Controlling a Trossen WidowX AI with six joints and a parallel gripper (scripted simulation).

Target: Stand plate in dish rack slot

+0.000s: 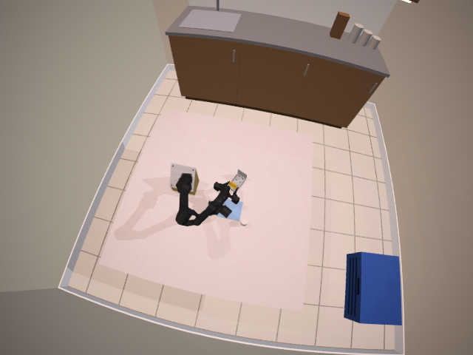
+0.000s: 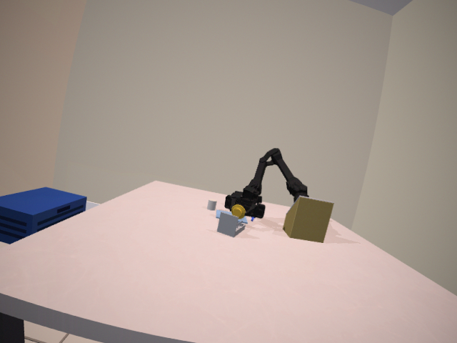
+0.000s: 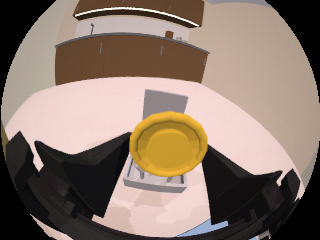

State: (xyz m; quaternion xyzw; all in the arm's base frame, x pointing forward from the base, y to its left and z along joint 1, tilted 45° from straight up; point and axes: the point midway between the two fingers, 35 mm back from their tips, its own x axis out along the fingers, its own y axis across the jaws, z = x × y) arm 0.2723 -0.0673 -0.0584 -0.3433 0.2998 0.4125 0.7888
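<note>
The grey dish rack lies 4 cm to the left of my gripper tip, 4 cm below it and 2 cm ahead of it. Also, from my gripper tip: blue utensil 18 cm to the right, 13 cm behind, 6 cm below; then yellow plate 1 cm to the right; then light blue mat 15 cm to the right, 6 cm below, 1 cm behind.
</note>
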